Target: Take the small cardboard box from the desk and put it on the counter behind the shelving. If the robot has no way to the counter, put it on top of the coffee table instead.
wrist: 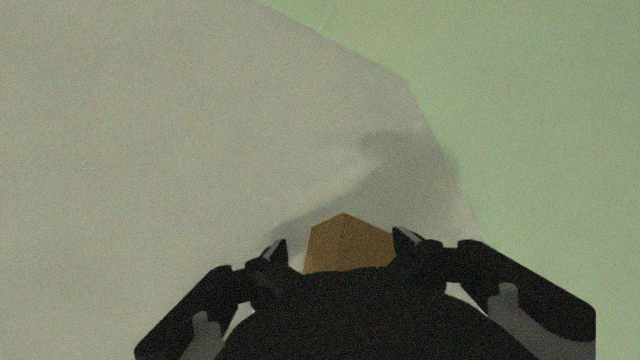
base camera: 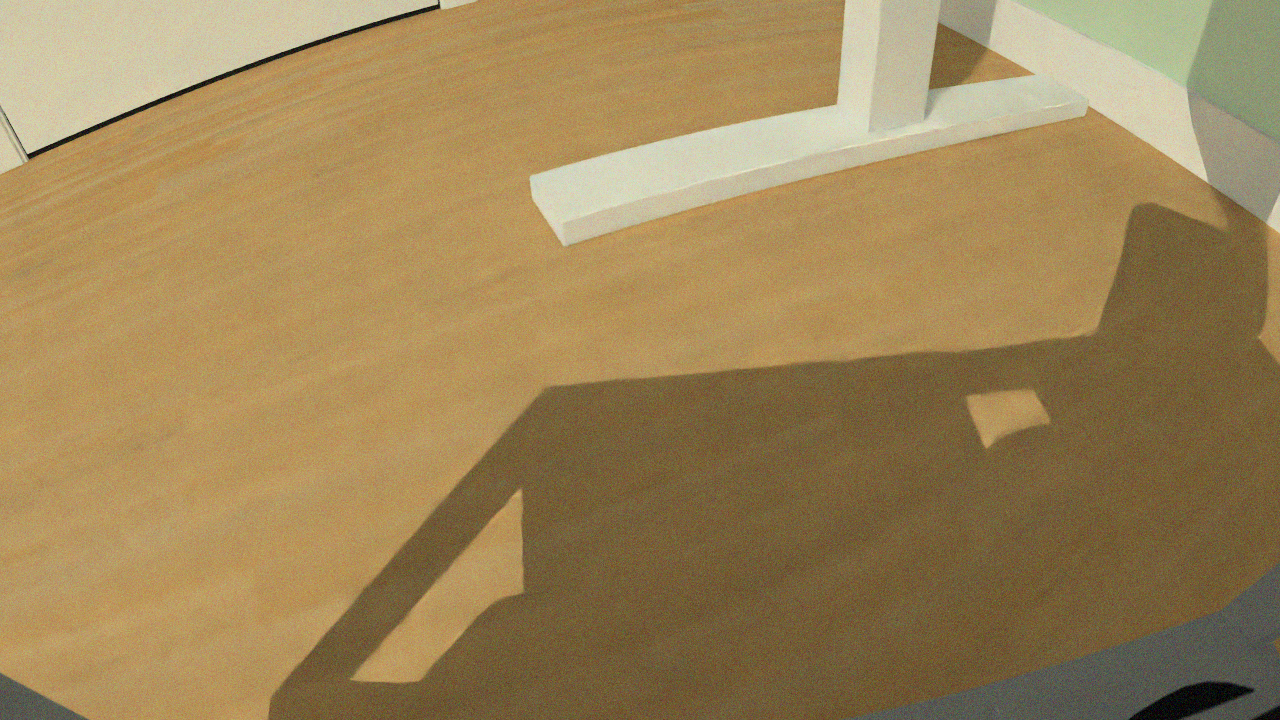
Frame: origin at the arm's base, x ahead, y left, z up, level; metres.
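Seen in the pictures: gripper, fingertip midpoint: [wrist: 339,244].
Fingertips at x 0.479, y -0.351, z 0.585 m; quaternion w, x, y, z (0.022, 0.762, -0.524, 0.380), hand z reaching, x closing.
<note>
Offsets run from my fingertips to a thing's top centre. "pt": to the spot under its first point. Level surfaces: height alone.
The small cardboard box {0.015 m right, 0.028 m back, 0.018 m up} [wrist: 350,252], brown, stands on the light grey desk top {0.032 m down} [wrist: 165,140] at the lower middle of the wrist view. My gripper [wrist: 339,244] is open. The box shows between its two fingertips, nearer the right one; a strip of desk shows between the box and the left fingertip. The lower part of the box is hidden behind the black gripper body, and its height relative to the fingertips is hard to tell. The counter, the shelving and the coffee table do not show in either view.
A white desk leg {pt 0.076 m left, 0.212 m ahead, 0.882 m down} [base camera: 899,62] with a long flat foot [base camera: 707,170] stands on the wood floor {0.982 m down} [base camera: 313,295] ahead of the base. A pale panel [base camera: 179,53] is at the upper left. A green wall [base camera: 1154,35] [wrist: 550,125] runs along the right.
</note>
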